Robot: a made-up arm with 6 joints.
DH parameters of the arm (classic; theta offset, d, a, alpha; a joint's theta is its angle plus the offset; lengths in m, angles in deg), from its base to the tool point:
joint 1: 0 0.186 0 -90
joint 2: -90 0 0.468 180
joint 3: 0 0 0 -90
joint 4: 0 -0.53 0 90
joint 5: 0 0.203 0 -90
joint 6: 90 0 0 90
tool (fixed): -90 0 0 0
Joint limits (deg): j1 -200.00..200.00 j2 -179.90..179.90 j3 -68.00..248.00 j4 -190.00..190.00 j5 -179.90..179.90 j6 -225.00..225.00
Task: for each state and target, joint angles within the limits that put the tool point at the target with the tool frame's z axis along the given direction. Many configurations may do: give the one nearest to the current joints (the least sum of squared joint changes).
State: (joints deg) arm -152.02 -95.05 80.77 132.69 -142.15 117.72
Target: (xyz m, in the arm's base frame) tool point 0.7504 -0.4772 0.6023 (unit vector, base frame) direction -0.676 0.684 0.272
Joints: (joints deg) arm -200.00 -81.59 50.62 160.85 -149.36 138.68
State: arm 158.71 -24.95 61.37 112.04 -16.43 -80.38
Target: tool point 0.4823 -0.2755 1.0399 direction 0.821 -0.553 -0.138
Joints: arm 158.13 -43.40 51.04 111.99 -19.93 -100.61
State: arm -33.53 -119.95 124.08 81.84 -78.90 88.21
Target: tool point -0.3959 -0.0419 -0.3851 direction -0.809 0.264 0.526
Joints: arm -2.71 -91.44 166.06 72.63 -80.19 109.92
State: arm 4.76 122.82 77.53 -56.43 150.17 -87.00
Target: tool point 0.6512 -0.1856 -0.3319 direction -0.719 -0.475 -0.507
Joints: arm -6.04 89.91 38.36 -55.12 150.05 -88.11
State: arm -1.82 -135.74 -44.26 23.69 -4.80 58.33
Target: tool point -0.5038 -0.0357 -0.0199 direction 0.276 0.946 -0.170
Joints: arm -17.32 -179.78 -38.18 24.94 9.49 56.35
